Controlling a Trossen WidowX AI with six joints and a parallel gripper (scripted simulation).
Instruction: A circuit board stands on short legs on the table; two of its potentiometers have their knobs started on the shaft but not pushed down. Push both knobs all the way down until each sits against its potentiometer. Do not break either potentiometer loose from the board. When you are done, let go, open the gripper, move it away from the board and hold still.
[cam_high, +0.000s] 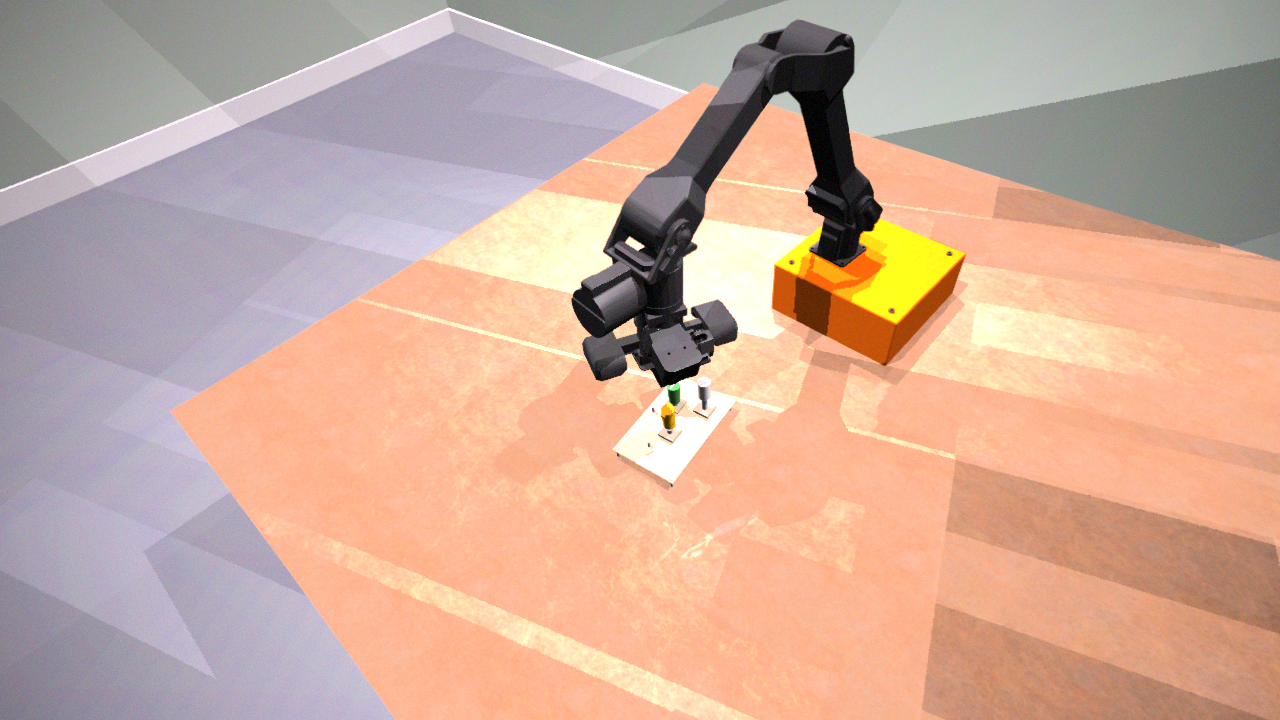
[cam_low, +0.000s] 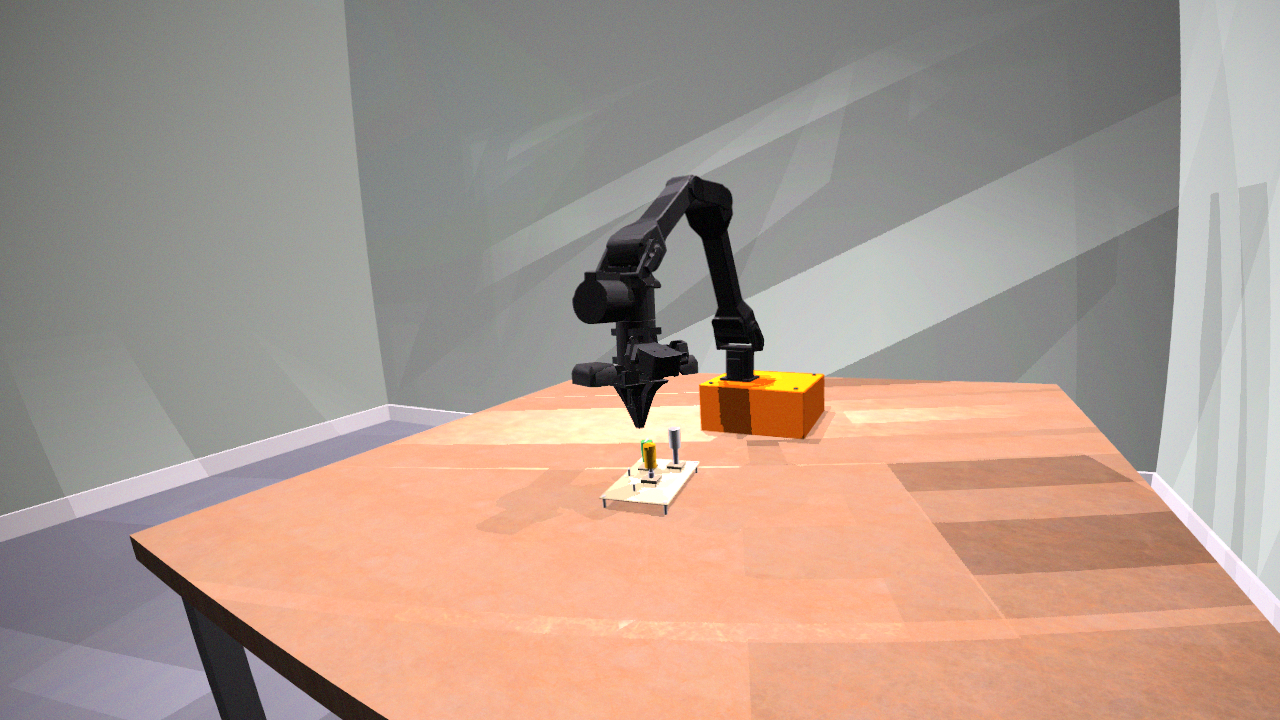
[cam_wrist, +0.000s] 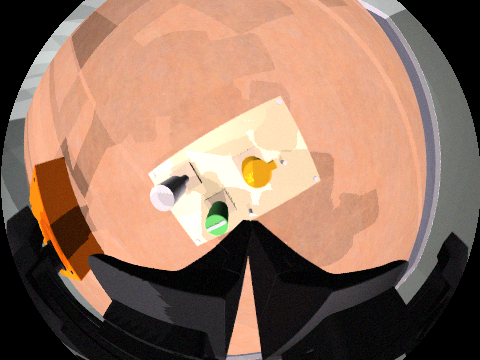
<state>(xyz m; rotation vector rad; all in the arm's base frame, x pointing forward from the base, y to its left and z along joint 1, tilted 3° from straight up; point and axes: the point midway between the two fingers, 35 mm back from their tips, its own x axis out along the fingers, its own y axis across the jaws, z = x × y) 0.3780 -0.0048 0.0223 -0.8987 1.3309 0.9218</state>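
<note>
Right now the yellow knob is 3 cm below my gripper tip, 2 cm to the left of it and 2 cm ahead of it. From my gripper tip the other things lie so: green knob (4 cm below, 3 cm behind, 1 cm to the right).
</note>
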